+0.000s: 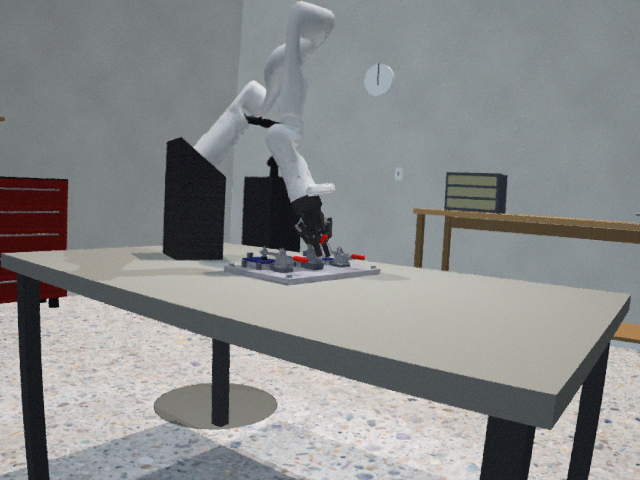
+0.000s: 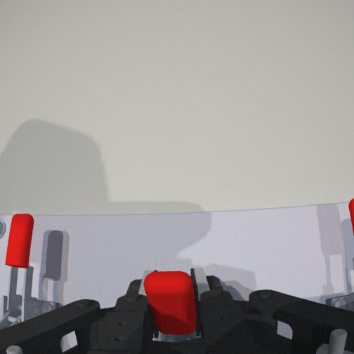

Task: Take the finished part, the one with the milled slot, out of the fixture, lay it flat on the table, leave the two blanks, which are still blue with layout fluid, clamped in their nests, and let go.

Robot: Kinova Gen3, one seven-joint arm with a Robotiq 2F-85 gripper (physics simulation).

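Where they show: gripper, between the fingertips: (image 1: 325, 257); arm's base, origin of its link: (image 1: 199, 164).
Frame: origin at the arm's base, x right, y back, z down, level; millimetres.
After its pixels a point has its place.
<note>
My gripper (image 1: 324, 250) @[x -49, y -495, z 237 mm] (image 2: 174, 285) is shut on the red handle (image 1: 324, 239) @[x -43, y -495, z 190 mm] (image 2: 171, 302) of the middle toggle clamp (image 1: 312, 262) @[x -27, y -473, z 250 mm], above the fixture plate (image 1: 289, 280) @[x 127, y -549, z 274 mm] (image 2: 285, 237). This handle stands raised. The left clamp's red handle (image 1: 300, 258) @[x 72, y -526, z 229 mm] (image 2: 20, 240) and the right clamp's red handle (image 1: 357, 256) @[x -148, y -521, z 235 mm] (image 2: 352, 217) lie out low, roughly level. A blue blank (image 1: 256, 259) @[x 80, y -380, z 248 mm] shows at the plate's left, and a bit of blue (image 1: 327, 258) @[x -153, y -412, z 253 mm] shows behind the middle and right clamps. The finished part with the slot cannot be made out; the clamps and gripper hide the middle nest.
The fixture sits on the large table (image 1: 413, 320) @[x 199, y -921, z 284 mm] (image 2: 175, 90). A black angled pedestal (image 1: 193, 206) @[x 79, y -92, z 128 mm] carries the arm at the table's back left. Behind are another black block (image 1: 263, 211), a red cabinet (image 1: 33, 232) and a wooden bench (image 1: 542, 223) with a drawer unit (image 1: 473, 192).
</note>
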